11 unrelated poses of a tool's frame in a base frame.
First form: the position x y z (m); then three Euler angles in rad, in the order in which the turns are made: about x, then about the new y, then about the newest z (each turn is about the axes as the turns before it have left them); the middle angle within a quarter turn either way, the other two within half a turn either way.
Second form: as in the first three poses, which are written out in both.
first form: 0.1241, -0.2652, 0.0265, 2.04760, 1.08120, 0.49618
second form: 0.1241, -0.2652, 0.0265, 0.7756, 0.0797, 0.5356, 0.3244
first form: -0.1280, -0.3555, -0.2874, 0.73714, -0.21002, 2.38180
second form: -0.1280, -0.3555, -0.2874, 0.0421, -0.3690, 0.8476, 0.3791
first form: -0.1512, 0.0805, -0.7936, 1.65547, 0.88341, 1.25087
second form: -0.1512, 0.0805, -0.7936, 0.7090, -0.1553, 0.6133, 0.3115
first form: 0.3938, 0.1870, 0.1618, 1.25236, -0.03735, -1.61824
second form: 0.3938, 0.1870, 0.1618, 0.4153, 0.4136, -0.5938, 0.5512
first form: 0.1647, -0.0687, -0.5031, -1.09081, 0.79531, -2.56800
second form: 0.1647, -0.0687, -0.5031, -0.4528, -0.3651, -0.8128, 0.0303
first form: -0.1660, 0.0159, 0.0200, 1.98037, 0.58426, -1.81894
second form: -0.1660, 0.0159, 0.0200, 0.3671, 0.7289, -0.2667, 0.5127
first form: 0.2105, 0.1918, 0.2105, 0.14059, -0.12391, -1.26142
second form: 0.2105, 0.1918, 0.2105, 0.0930, -0.0085, -0.5906, 0.8015
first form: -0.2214, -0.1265, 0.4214, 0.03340, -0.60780, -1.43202
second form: -0.2214, -0.1265, 0.4214, 0.2084, -0.2153, -0.6300, 0.7165
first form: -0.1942, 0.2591, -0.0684, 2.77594, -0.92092, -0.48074
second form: -0.1942, 0.2591, -0.0684, 0.8748, 0.1312, -0.4632, 0.0542
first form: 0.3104, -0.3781, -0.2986, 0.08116, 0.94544, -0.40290
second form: 0.3104, -0.3781, -0.2986, -0.0556, 0.4530, -0.1599, 0.8753
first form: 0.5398, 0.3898, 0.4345, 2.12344, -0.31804, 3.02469
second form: 0.5398, 0.3898, 0.4345, -0.0267, -0.8652, 0.4723, 0.1661
